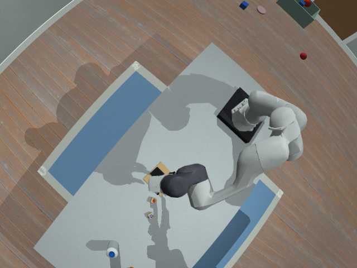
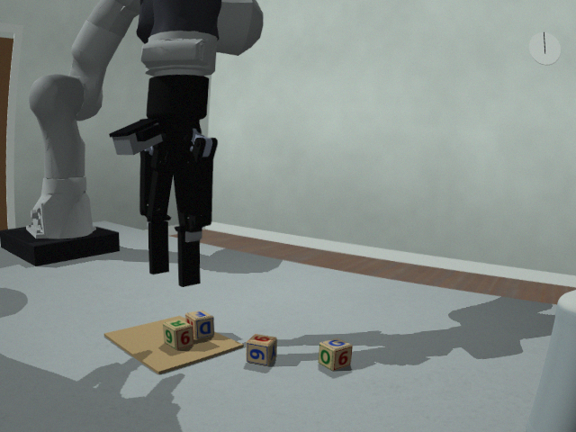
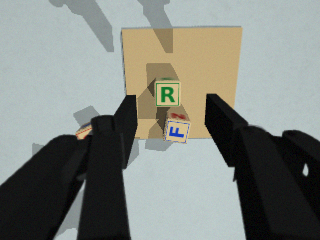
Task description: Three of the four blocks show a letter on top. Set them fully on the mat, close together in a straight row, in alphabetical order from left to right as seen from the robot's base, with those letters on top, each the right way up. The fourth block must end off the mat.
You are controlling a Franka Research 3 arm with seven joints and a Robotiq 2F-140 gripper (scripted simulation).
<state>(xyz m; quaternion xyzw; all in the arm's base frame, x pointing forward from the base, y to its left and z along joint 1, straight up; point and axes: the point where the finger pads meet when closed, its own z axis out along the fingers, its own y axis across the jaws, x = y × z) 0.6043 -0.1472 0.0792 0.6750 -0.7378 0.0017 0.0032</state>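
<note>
The tan mat lies 20 mm behind my hand and 120 mm below it. From my hand the other things lie so: block: 10 mm behind, 50 mm to the left, 110 mm below.
</note>
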